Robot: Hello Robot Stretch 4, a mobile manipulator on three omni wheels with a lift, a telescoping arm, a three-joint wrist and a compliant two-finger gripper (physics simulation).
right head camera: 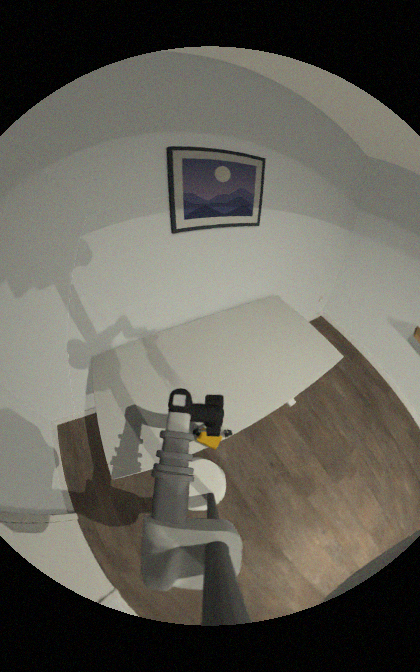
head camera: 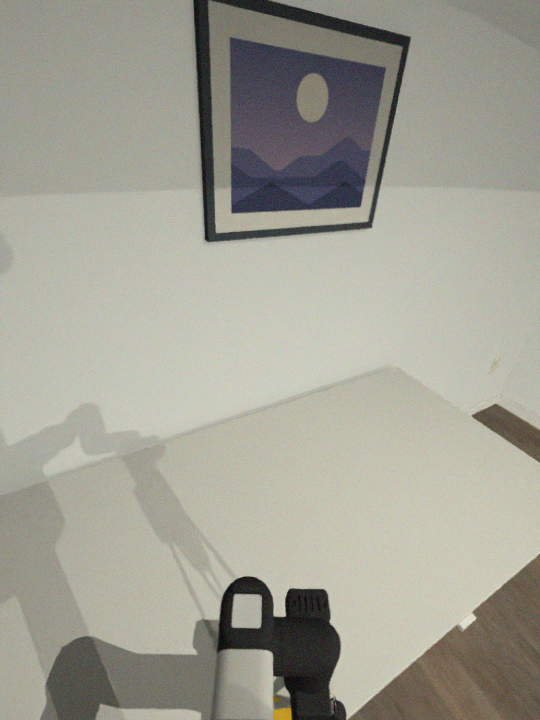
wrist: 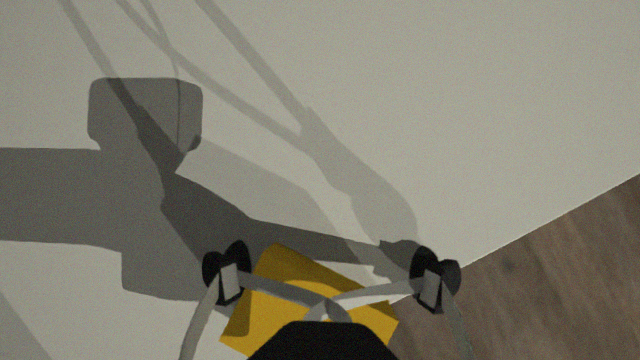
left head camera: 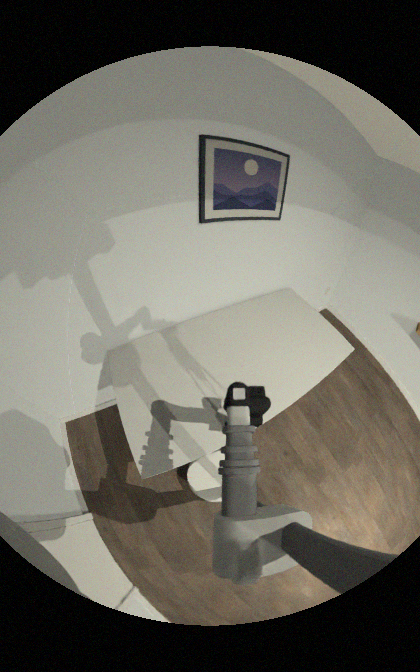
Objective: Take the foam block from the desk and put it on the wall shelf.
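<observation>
The yellow foam block (head camera: 282, 713) (right head camera: 210, 442) (wrist: 275, 314) lies on the white desk (head camera: 372, 494) (left head camera: 280, 340) (right head camera: 240, 350) (wrist: 500, 100), close to its front edge and turned at an angle. My gripper (right head camera: 212, 433) (wrist: 330, 264) points down over the block and is open. In the wrist view its fingertips stand apart to the left and right of the block, and the gripper body hides the block's near part. Their height above the desk is hard to tell. The wall shelf does not show clearly; a small wooden-coloured piece (left head camera: 418, 328) (right head camera: 417, 336) at the right edge may be part of it.
A framed picture (head camera: 279, 127) (left head camera: 245, 185) (right head camera: 217, 190) hangs on the wall behind the desk. A round white stool (left head camera: 202, 480) (right head camera: 212, 480) stands by the desk's front edge, below the arm. A white knob (head camera: 466, 621) (right head camera: 291, 402) sticks out at the front edge. Arm shadows cross the desk.
</observation>
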